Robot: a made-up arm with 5 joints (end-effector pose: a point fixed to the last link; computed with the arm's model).
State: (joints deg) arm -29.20 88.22 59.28 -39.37 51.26
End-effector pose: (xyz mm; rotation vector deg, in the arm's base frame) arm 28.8 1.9 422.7 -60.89 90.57 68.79
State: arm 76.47 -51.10 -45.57 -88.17 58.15
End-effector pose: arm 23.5 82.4 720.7 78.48 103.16 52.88
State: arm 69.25 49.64 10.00 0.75 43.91
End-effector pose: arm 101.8 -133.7 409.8 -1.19 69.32 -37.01
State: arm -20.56 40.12 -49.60 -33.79 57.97
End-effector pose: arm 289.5 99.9 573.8 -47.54 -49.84 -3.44
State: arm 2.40 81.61 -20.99 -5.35 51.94
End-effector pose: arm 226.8 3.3 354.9 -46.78 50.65 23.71
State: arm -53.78 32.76 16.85 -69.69 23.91
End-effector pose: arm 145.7 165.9 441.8 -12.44 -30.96 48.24
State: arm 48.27 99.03 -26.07 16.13 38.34
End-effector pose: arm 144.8 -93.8 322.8 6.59 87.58 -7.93
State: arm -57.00 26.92 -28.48 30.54 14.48
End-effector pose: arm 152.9 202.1 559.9 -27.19 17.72 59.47
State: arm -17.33 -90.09 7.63 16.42 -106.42
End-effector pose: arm -24.3 2.4 644.3 102.50 -32.78 70.81
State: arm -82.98 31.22 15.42 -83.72 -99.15
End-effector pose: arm 52.3 179.6 484.7 103.47 47.99 87.96
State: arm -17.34 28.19 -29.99 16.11 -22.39
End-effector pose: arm 255.1 101.5 570.1 19.48 15.76 13.96
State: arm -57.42 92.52 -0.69 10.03 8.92
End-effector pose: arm 87.9 106.8 335.1 -56.56 88.38 49.75
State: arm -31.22 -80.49 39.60 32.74 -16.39
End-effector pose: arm 74.1 55.0 584.6 18.00 -5.10 31.75
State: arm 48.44 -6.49 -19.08 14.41 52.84
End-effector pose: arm 148.9 -107.9 628.3 -55.37 11.49 -49.17
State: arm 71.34 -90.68 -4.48 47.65 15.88
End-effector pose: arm 35.0 80.0 623.5 -44.29 -32.83 -72.94
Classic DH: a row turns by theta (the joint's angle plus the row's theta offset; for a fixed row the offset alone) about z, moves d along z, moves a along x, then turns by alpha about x. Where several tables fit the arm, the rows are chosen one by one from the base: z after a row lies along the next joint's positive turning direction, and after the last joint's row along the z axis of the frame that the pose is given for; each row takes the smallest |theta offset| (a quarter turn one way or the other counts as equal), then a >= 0, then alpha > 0; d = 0 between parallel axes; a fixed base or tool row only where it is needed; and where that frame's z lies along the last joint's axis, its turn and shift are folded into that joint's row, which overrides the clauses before.
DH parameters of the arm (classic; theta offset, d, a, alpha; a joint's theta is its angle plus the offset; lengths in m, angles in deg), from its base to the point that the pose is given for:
base (fixed): 16.11 0 0.0468 180
joint 1: 16.11 -0.487 0.027 90
joint 2: 88.38 0 -0.106 0
joint 3: -84.92 0 0.1493 0
joint 4: 86.54 0 -0.002 -90
joint 5: -89.37 -0.0046 0.0172 88.44
tool (fixed): -90.1 -0.0158 0 0

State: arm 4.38 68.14 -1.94 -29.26 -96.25
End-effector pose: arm 238.0 12.3 402.7 92.73 23.33 -35.31
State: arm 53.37 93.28 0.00 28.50 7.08
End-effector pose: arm 116.1 -57.7 339.8 50.43 110.54 -23.98
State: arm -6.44 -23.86 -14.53 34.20 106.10
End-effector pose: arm 156.1 5.3 658.6 -106.33 -10.06 1.94
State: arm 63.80 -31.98 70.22 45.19 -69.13
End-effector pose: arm 104.7 -60.8 472.4 95.71 36.15 -97.93
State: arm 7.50 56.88 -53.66 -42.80 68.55
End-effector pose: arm 320.3 -32.0 518.1 -69.22 -31.72 -29.42
